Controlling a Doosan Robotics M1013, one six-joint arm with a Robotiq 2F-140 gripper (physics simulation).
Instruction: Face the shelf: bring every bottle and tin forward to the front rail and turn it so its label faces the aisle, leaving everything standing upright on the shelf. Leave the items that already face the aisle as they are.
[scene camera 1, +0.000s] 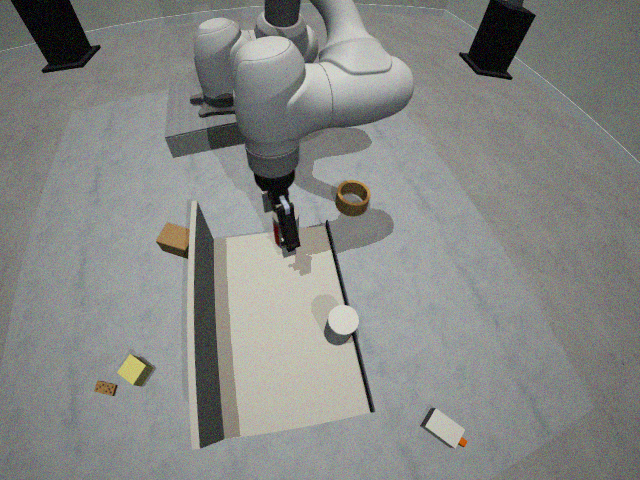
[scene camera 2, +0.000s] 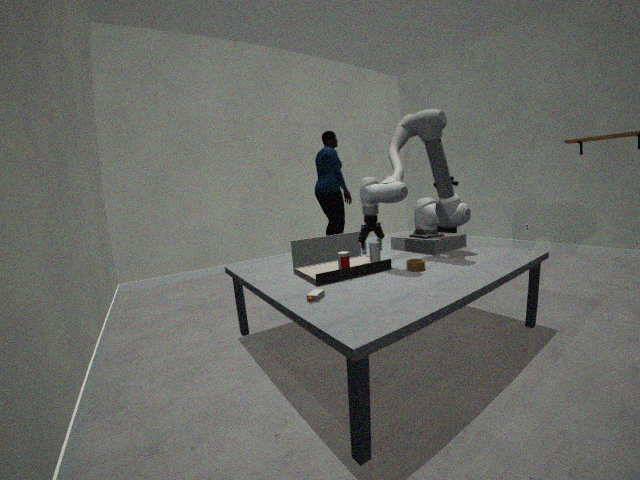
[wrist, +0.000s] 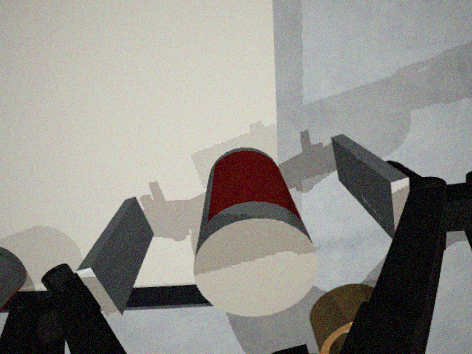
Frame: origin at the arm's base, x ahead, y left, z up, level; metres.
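Seen in the pictures: gripper, fingertip midpoint: (scene camera 1: 279, 231) (scene camera 2: 372, 252) (wrist: 237, 188); arm's base at its link origin: (scene camera 1: 227, 101) (scene camera 2: 426, 236).
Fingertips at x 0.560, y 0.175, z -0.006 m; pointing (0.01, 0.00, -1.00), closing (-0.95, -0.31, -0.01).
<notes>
Offsets run from my fingertips to a thing's top centre.
The shelf (scene camera 1: 289, 361) (scene camera 2: 320, 252) (wrist: 125, 100) has a dark front rail {0.141 m left, 0.182 m ahead, 0.024 m down} (scene camera 1: 363, 377) (scene camera 2: 361, 270) (wrist: 170, 296). A grey cylindrical tin with a pale top {0.017 m left, 0.008 m back, 0.059 m up} (scene camera 1: 276, 235) (scene camera 2: 374, 252) (wrist: 255, 270) stands upright at the shelf's robot end, a little behind the rail. Its red label faces the back panel. My gripper (scene camera 1: 282, 223) (scene camera 2: 372, 246) (wrist: 237, 188) is open, with one finger on each side of this tin and gaps between. A second tin with a white top {0.113 m left, 0.236 m ahead, 0.049 m up} (scene camera 1: 343, 319) (scene camera 2: 343, 259) (wrist: 9, 271) stands upright at the rail, red label towards the aisle.
A brown ring {0.210 m left, 0.143 m back, 0.035 m down} (scene camera 1: 353, 209) (scene camera 2: 415, 265) (wrist: 340, 302) lies beyond the rail. A white box with an orange cap {0.323 m left, 0.476 m ahead, 0.057 m down} (scene camera 1: 444, 427) (scene camera 2: 315, 294) lies on the table. Behind the back panel are a brown block {0.268 m right, 0.026 m back, 0.035 m down} (scene camera 1: 174, 238), a yellow cube {0.333 m right, 0.298 m ahead, 0.047 m down} (scene camera 1: 134, 369) and a speckled block {0.409 m right, 0.336 m ahead, 0.077 m down} (scene camera 1: 105, 388). A person (scene camera 2: 329, 175) stands beyond the table.
</notes>
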